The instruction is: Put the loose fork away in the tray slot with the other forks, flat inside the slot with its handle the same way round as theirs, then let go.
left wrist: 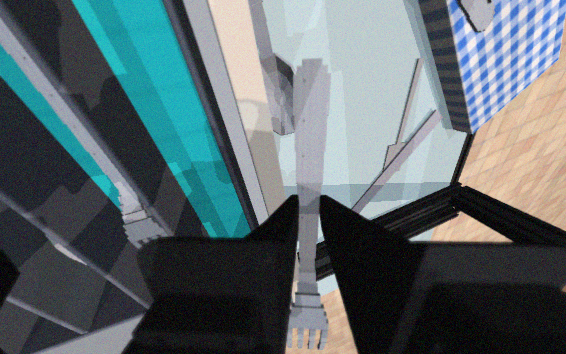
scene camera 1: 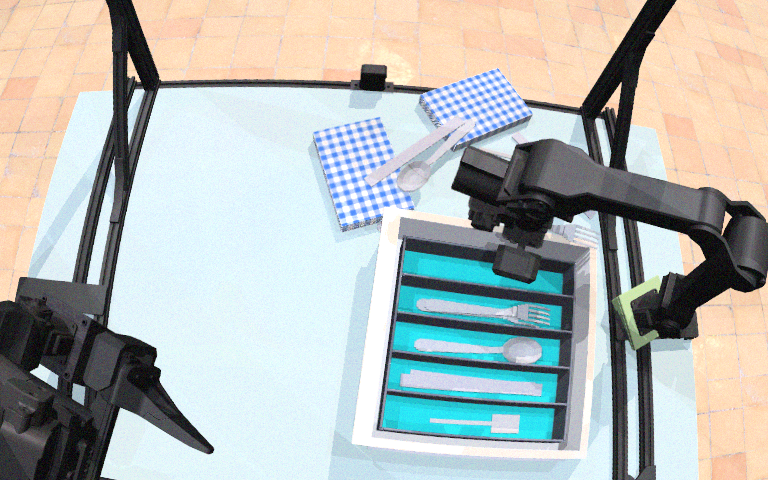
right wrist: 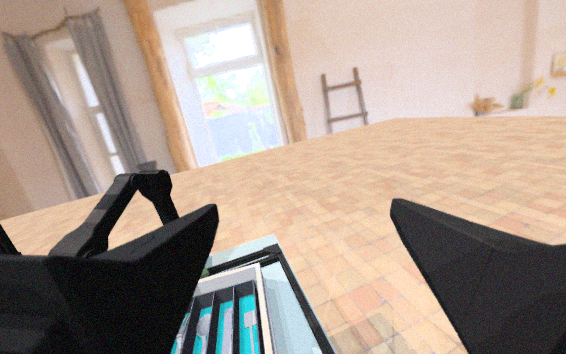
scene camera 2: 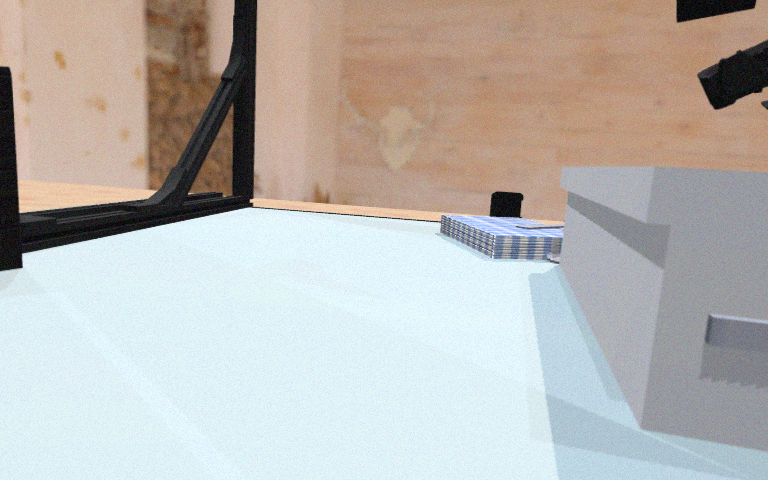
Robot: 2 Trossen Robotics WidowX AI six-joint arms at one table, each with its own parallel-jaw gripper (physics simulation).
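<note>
The loose fork (scene camera 1: 576, 233) (left wrist: 311, 125) is held about level by my left gripper (scene camera 1: 523, 234) (left wrist: 308, 201), which is shut on its handle. In scene camera 1 it appears over the tray's back rim, tines to the right; the arm hides its middle. The white tray (scene camera 1: 368, 362) (scene camera 2: 623, 283) (left wrist: 240, 65) (right wrist: 265, 310) has the other forks (scene camera 1: 470, 307) (left wrist: 142, 225) in its second slot from the back, handles left and tines right in scene camera 1. My right gripper (right wrist: 304, 209) is open and empty, away from the tray at the lower left of scene camera 1.
Checked napkin stacks (scene camera 1: 348, 147) (scene camera 1: 481, 96) (scene camera 2: 526, 243) (left wrist: 520, 65) lie behind the tray. A knife (scene camera 1: 404, 156) and a spoon (scene camera 1: 413, 176) rest across them. The tray's back slot (scene camera 1: 441, 266) is empty; slots in front hold a spoon (scene camera 1: 521, 349), knives (scene camera 1: 470, 382) and a small utensil (scene camera 1: 504, 423).
</note>
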